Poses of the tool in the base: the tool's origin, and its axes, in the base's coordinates. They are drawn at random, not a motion.
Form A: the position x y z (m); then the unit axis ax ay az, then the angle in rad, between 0 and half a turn.
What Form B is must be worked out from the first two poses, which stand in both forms.
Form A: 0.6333 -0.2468 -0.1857 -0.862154 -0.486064 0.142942 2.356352
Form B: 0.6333 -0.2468 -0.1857; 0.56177 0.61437 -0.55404; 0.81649 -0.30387 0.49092; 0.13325 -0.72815 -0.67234
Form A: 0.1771 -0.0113 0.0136 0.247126 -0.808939 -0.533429 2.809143
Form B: 0.1771 -0.0113 0.0136; -0.82645 -0.21478 -0.52044; -0.56296 0.32769 0.75874; 0.00757 0.92005 -0.39173
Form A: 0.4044 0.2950 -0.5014 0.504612 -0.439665 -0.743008 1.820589
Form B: 0.4044 0.2950 -0.5014; 0.07038 0.44324 -0.89363; -0.99665 -0.00611 -0.08152; -0.04160 0.89638 0.44133
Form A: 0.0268 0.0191 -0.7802 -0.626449 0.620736 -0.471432 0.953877
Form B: 0.0268 0.0191 -0.7802; 0.74393 0.22064 0.63079; -0.54842 0.74092 0.38763; -0.38184 -0.63431 0.67220
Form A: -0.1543 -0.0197 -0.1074 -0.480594 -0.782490 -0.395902 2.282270
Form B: -0.1543 -0.0197 -0.1074; -0.27117 0.92147 -0.27815; 0.32175 0.35914 0.87607; 0.90716 0.14806 -0.39387
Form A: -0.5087 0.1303 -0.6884 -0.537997 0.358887 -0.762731 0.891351
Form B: -0.5087 0.1303 -0.6884; 0.73593 0.52159 0.43169; -0.66510 0.67623 0.31679; -0.12669 -0.52025 0.84457
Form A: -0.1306 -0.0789 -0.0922 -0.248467 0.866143 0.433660 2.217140
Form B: -0.1306 -0.0789 -0.0922; -0.50335 -0.69101 0.51879; 0.00137 0.59976 0.80018; -0.86408 0.40348 -0.30095
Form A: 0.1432 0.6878 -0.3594 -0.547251 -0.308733 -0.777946 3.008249
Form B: 0.1432 0.6878 -0.3594; -0.39481 0.43984 0.80664; 0.23298 -0.80134 0.55098; 0.88873 0.40547 0.21390
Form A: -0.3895 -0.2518 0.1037 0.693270 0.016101 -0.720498 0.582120
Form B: -0.3895 -0.2518 0.1037; 0.91446 0.39797 -0.07342; -0.39429 0.83534 -0.38307; -0.09112 0.37925 0.92080
